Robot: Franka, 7 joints.
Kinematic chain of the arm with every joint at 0, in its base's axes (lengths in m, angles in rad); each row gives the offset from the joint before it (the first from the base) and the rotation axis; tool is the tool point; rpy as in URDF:
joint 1: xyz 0 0 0.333 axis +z
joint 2: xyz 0 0 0 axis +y
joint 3: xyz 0 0 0.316 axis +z
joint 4: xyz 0.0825 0 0 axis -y
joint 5: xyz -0.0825 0 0.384 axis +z
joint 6: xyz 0 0 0 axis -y
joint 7: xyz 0.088 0 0 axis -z
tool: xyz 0 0 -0.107 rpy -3.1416 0 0
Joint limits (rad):
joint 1: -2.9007..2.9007
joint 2: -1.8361..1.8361
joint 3: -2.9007..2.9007
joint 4: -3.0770..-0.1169
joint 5: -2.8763..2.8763
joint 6: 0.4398..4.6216
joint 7: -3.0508..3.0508
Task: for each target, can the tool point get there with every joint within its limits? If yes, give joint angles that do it. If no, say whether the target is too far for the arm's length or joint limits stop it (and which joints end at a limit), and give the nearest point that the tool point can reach.
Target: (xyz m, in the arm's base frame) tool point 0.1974 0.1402 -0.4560
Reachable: no: joint limits stop it (at a limit: joint 2) | nearest point 0.2026 0.1439 -0.3596 | short by 0.097 m
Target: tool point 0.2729 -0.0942 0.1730
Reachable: yes | joints 1.3393 1.3285 -1.1486 -2.4968 0.1457 1.3811 -0.2709
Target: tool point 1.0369 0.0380 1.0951
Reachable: no: too far | nearest point 0.6910 0.0253 0.8408 | short by 0.430 m
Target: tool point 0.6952 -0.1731 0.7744
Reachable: yes | joints -0.7677 1.1010 1.7983 -0.7414 -1.6642 2.6651 0.0564
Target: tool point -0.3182 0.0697 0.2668
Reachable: yes | joints 1.7409 0.6188 0.7732 -2.5259 -2.0984 4.0877 0.9836
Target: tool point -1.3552 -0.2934 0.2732
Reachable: no: too far | nearest point -0.8377 -0.1814 0.2960 | short by 0.530 m
